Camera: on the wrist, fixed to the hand. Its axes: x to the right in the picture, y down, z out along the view.
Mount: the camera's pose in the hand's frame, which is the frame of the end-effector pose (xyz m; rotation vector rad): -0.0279 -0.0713 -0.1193 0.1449 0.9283 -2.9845
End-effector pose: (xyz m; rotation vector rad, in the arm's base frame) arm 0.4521 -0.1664 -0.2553 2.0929 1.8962 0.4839
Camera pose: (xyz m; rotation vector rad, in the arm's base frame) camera 0.3350 -0.1892 -0.1788 2.0004 -2.2384 -0.1627
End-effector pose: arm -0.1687 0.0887 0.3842 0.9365 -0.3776 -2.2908
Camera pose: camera -0.1006 0.1580 0.2810 -0.8817 -0.8379 0.4132
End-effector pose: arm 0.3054 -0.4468 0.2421 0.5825 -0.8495 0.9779
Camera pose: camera 0.4025 -0.4022 0.1490 0.6561 1.1864 -1.4833
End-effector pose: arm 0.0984 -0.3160 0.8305 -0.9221 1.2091 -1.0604
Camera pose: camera -0.0303 -0.3080 0.8893 0.7903 0.5148 1.6853
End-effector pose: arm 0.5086 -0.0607 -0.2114 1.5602 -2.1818 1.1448
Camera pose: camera 0.5531 0.0330 -0.1148 1.4136 1.3005 0.2053
